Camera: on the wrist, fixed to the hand. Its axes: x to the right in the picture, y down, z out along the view.
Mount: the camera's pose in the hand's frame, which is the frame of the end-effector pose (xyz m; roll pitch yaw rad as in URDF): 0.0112 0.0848 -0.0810 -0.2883 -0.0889 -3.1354
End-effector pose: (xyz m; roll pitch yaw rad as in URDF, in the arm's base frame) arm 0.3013 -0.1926 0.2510 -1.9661 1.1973 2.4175
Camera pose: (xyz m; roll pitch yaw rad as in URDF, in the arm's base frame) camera 0.4022 -0.1385 0.2234 1.8750 -1.1604 -0.9370
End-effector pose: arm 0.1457 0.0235 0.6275 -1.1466 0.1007 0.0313
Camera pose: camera 0.1469 -0.0154 0.5163 0.8682 -0.1426 3.0936
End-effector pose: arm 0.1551 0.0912 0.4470 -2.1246 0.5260 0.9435
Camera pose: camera 0.2440 0.0204 0.4158 1.8796 -0.4828 -2.2871
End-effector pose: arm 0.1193 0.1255 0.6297 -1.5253 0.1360 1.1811
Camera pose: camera 0.1902 0.0954 0.5406 1.2498 -0.1457 -2.0500
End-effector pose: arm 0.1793 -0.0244 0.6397 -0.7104 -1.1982 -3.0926
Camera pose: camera 0.0672 -0.0414 0.6076 0.3091 1.1237 -0.0744
